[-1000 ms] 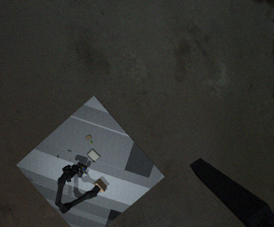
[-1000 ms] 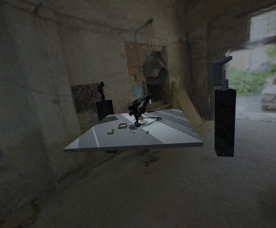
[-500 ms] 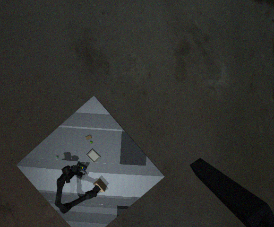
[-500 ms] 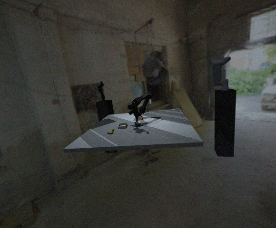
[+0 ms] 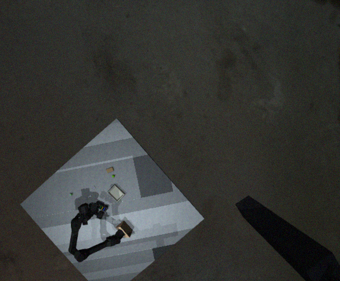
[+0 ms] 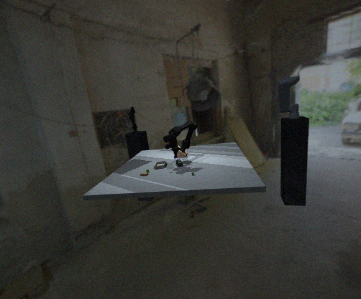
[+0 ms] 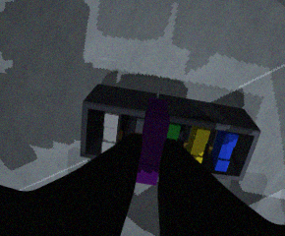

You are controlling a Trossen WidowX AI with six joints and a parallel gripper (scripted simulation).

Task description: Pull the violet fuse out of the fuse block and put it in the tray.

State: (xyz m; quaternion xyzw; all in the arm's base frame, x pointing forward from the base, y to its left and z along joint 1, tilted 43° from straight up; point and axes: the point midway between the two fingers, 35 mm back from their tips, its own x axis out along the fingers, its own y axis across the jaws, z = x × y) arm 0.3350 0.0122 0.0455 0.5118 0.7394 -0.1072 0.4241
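My gripper tip is now 170 mm to the left of the white tray and 100 mm above it. Round my gripper tip: white fuse: 10 mm ahead, 40 mm to the left, 70 mm below; then violet fuse: 10 mm below; then green fuse: 30 mm behind, 20 mm to the left, 70 mm below.
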